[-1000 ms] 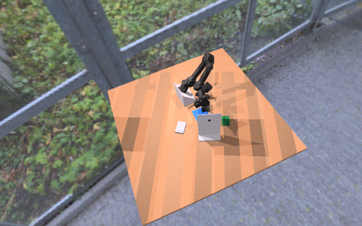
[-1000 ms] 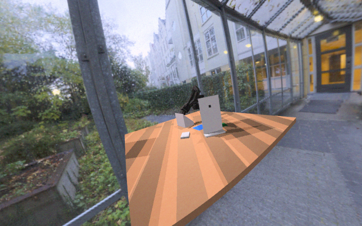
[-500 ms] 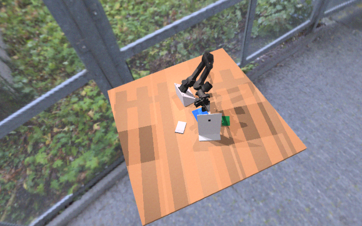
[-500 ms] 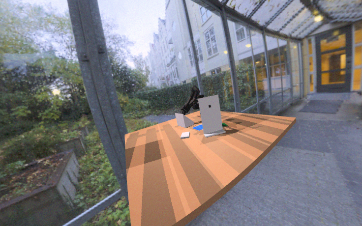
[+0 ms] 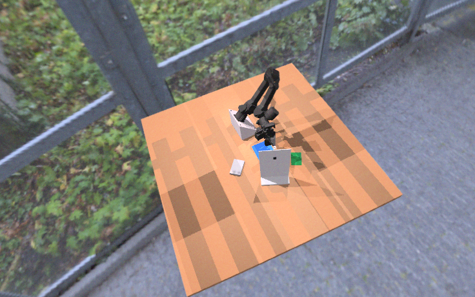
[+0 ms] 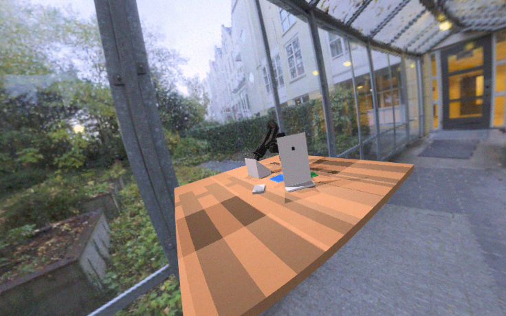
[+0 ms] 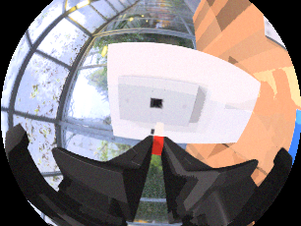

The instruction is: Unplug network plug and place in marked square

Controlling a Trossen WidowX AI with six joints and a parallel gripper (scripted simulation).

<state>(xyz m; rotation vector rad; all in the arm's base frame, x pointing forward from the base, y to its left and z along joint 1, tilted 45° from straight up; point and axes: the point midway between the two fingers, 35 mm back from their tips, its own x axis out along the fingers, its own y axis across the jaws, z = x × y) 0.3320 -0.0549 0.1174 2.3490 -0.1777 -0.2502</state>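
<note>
My gripper tip is 140 mm past the blue marked square, 10 mm to the right of it and 230 mm above it. Round my gripper tip: green square 30 mm ahead, 140 mm to the left, 230 mm below; grey panel 70 mm ahead, 50 mm to the right, 90 mm below; network plug right at my gripper tip.
</note>
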